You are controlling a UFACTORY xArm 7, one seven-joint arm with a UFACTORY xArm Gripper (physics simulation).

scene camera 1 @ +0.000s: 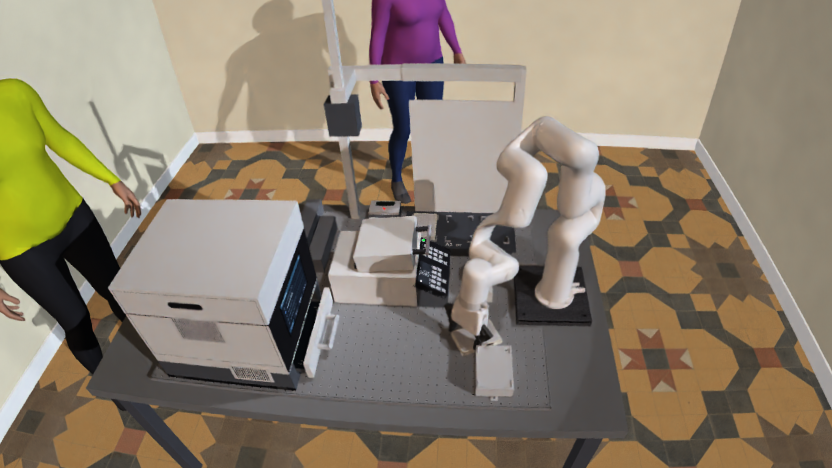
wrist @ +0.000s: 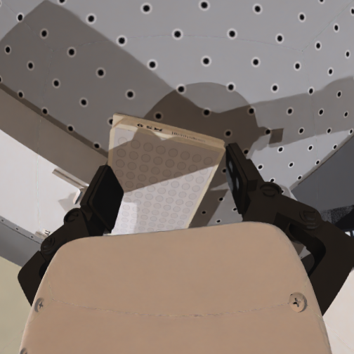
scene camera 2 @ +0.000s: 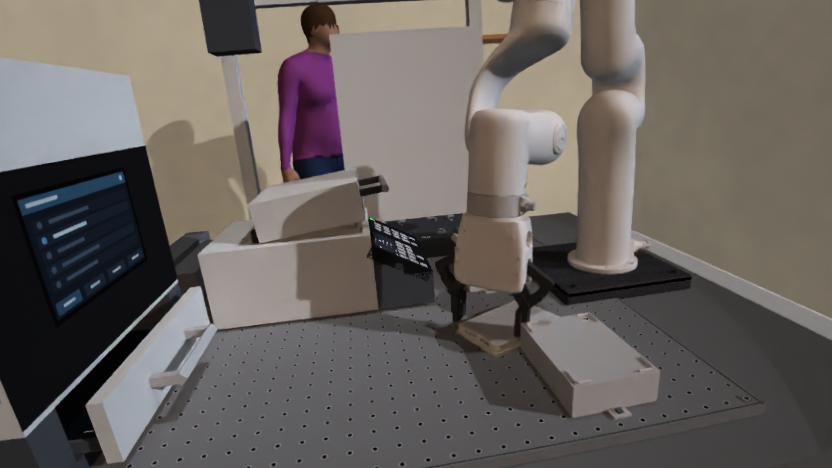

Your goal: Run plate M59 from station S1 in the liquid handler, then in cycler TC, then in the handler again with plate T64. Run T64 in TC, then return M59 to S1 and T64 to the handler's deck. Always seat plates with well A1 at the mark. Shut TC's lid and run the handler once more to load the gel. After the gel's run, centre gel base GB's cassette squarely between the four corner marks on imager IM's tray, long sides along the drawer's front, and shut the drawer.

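Frame: origin at the arm's base, x ahead, y left, z up, level; millimetres.
Seen in the pictures: gripper, fingertip midpoint: [scene camera 1: 464, 337] [scene camera 2: 488, 325]; arm's base, origin of the base link: [scene camera 1: 554, 293] [scene camera 2: 601, 261].
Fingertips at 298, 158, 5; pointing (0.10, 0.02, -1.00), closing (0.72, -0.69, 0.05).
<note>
Pixels of each thing's top centre, then the offset from my fingertips to it, as dx, dy, dz. "spot": a spot on its surface instead. Level surfaces: height alone.
- Plate M59, middle of its top: [scene camera 2: 509, 320] [scene camera 1: 476, 335] -36, -8, -2
- white block, middle of its top: [scene camera 2: 582, 344] [scene camera 1: 494, 366] -74, +117, +20
- tilted lid, middle of its top: [scene camera 2: 323, 177] [scene camera 1: 394, 233] +199, -241, +201
- large boxy machine, middle of its top: [scene camera 1: 205, 242] +670, -33, +382
- black deck, its level: dz +28
- upright white panel, surface spot: [scene camera 2: 407, 116] [scene camera 1: 460, 153] spot: -20, -537, +283
- dark box, surface spot: [scene camera 1: 343, 115] spot: +330, -418, +509
Plate M59 [scene camera 2: 491, 330] [wrist: 160, 165] is a pale, many-welled plate lying skewed on the perforated board, beside the white block [scene camera 1: 493, 370] [scene camera 2: 590, 355] with corner guides. My gripper [scene camera 1: 474, 344] [scene camera 2: 488, 325] [wrist: 168, 169] is low over the plate, its black fingers wide apart on either side. The right finger in the wrist view is close to the plate's labelled corner, with a gap farther along; contact is unclear. The gripper body hides the plate's other end. The white machine with keypad and tilted lid [scene camera 1: 385, 243] [scene camera 2: 308, 203] stands behind. Plate T64 and gel base GB cannot be identified.
The large boxy machine [scene camera 1: 203, 261] [scene camera 2: 64, 110] stands left, its drawer [scene camera 1: 318, 337] [scene camera 2: 154, 366] pulled out towards the board. A black deck [scene camera 1: 459, 218] with corner marks lies at the back, before an upright white panel [scene camera 1: 465, 157] [scene camera 2: 407, 116]. A post carries a dark box [scene camera 1: 343, 115].
</note>
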